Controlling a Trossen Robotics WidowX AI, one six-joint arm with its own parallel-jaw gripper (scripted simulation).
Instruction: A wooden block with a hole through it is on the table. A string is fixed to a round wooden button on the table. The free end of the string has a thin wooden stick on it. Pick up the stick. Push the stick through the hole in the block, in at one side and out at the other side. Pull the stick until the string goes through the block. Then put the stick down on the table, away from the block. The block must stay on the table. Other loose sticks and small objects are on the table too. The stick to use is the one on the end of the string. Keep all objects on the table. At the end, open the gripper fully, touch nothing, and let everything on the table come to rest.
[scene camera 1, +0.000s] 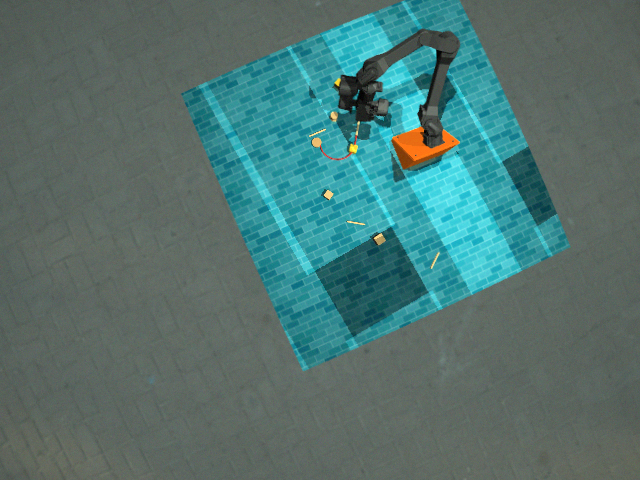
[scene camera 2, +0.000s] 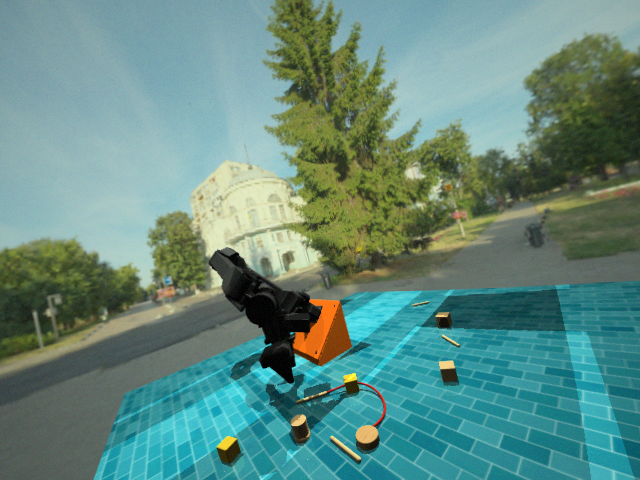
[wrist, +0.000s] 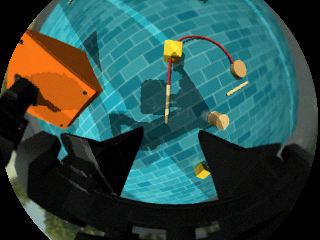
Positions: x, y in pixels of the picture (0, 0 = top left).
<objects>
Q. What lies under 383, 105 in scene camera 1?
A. My gripper.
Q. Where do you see my gripper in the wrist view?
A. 171, 132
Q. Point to my gripper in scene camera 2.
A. At 292, 374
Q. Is my gripper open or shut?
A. Open.
</objects>
